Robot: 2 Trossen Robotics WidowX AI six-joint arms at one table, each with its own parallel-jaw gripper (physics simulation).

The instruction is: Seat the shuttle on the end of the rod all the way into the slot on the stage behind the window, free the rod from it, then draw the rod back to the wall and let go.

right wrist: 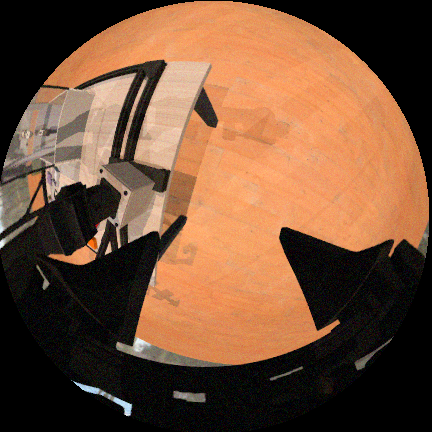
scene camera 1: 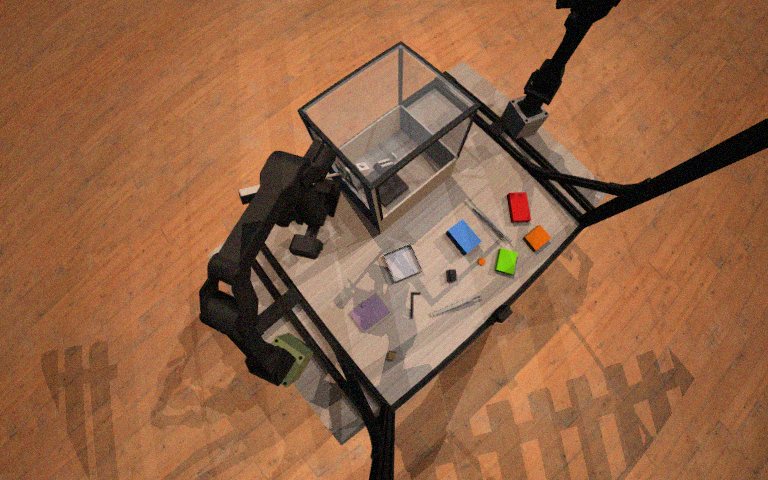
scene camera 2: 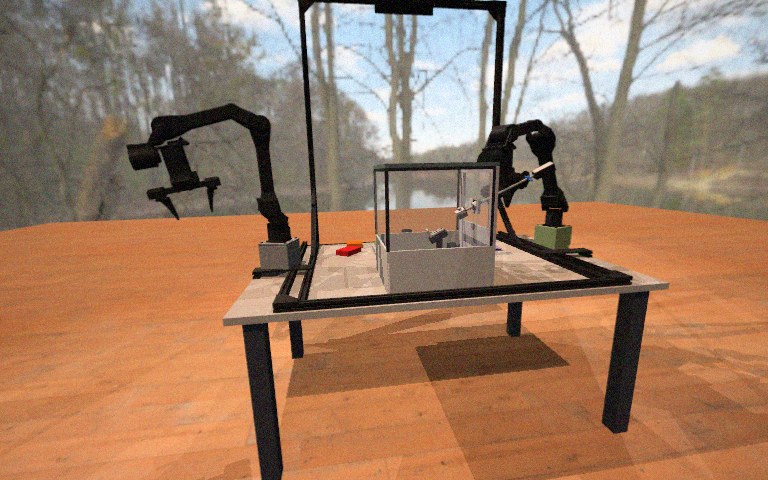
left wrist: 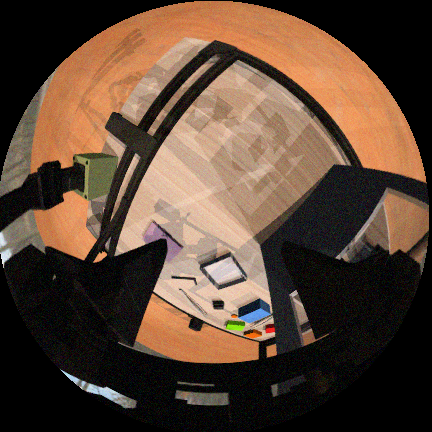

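Seen in the pictures: left gripper, fingertip midpoint: (scene camera 1: pixel 326 232) (scene camera 2: pixel 500 210) (left wrist: pixel 226 246); right gripper, fingertip midpoint: (right wrist: pixel 221 235) (scene camera 2: pixel 195 216); left arm's base, origin of the base link: (scene camera 1: pixel 280 361) (scene camera 2: pixel 553 225) (left wrist: pixel 78 176); right arm's base, origin of the base link: (right wrist: pixel 107 197) (scene camera 1: pixel 529 107) (scene camera 2: pixel 279 240).
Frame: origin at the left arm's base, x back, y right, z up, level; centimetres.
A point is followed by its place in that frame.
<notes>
The rod (scene camera 2: pixel 512 185) @(x -41.7, y -14.5, z 18.5 cm) slants through the wall of the glass-topped box in scene camera 2. Its white handle (scene camera 1: pixel 249 194) @(x -33.1, y -18.6, z 24.5 cm) (scene camera 2: pixel 542 168) @(x -35.1, y -19.4, z 23.4 cm) is outside, higher than the inner end. A small grey shuttle (scene camera 2: pixel 461 212) @(x -55.4, y -7.3, z 10.5 cm) is at the inner end, up and to the right of the tilted stage (scene camera 2: pixel 437 235), apart from it. The slot is too small to make out. My left gripper (left wrist: pixel 226 246) @(x -35.9, y -5.0, z 9.3 cm) is open and empty, outside the dark wall (left wrist: pixel 310 205) @(x -50.7, y -9.8, z -6.3 cm); in scene camera 1 its arm covers part of the rod. My right gripper (scene camera 2: pixel 194 213) @(x -129.0, y 25.8, z 11.7 cm) (right wrist: pixel 221 235) @(x -129.0, y 25.8, z 11.7 cm) is open and empty, high and away from the box.
Blue (scene camera 1: pixel 463 237) @(x -56.8, y 26.3, z -5.6 cm), red (scene camera 1: pixel 518 207) @(x -75.5, y 37.8, z -7.6 cm), orange (scene camera 1: pixel 537 237) @(x -69.6, y 47.4, z -7.7 cm) and green (scene camera 1: pixel 506 261) @(x -57.5, y 41.6, z -7.6 cm) blocks, a clear tray (scene camera 1: pixel 402 263) @(x -41.3, y 14.1, z -9.5 cm), a purple piece (scene camera 1: pixel 369 311) @(x -23.7, y 12.9, z -8.8 cm), a hex key (scene camera 1: pixel 412 305) @(x -31.8, y 23.0, z -9.0 cm) and tweezers (scene camera 1: pixel 455 306) @(x -37.8, y 34.1, z -7.7 cm) lie on the table. Black rails (scene camera 1: pixel 317 322) @(x -12.8, y 1.3, z -8.2 cm) edge it.
</notes>
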